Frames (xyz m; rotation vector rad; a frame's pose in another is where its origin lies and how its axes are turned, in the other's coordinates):
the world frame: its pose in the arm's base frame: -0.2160 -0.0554 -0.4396 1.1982 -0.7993 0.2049
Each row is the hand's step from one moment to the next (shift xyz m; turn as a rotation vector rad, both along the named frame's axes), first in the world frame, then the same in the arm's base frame.
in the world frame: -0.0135 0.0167 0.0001 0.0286 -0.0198 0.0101
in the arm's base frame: -0.0187 0.0098 0.0038 0.0267 -0.0240 0.0050
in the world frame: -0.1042 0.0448 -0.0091 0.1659 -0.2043 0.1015
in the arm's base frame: -0.0947 0.0523 -0.0352 0.1841 -0.2113 -0.0321
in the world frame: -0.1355 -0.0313 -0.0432 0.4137 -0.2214 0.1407
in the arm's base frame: -0.0609 0.0616 -0.1171 0.3532 -0.3171 0.1210
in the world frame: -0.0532 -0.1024 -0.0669 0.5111 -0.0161 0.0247
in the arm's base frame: 0.0469 0.0340 -0.1202 0.3635 -0.1611 0.3226
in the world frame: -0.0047 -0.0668 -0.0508 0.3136 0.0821 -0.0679
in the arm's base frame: 0.0552 0.0207 -0.0599 0.2101 0.0100 0.2558
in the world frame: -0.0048 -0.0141 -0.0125 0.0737 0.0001 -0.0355
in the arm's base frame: 0.0097 0.0069 -0.0153 0.0684 0.0123 0.0431
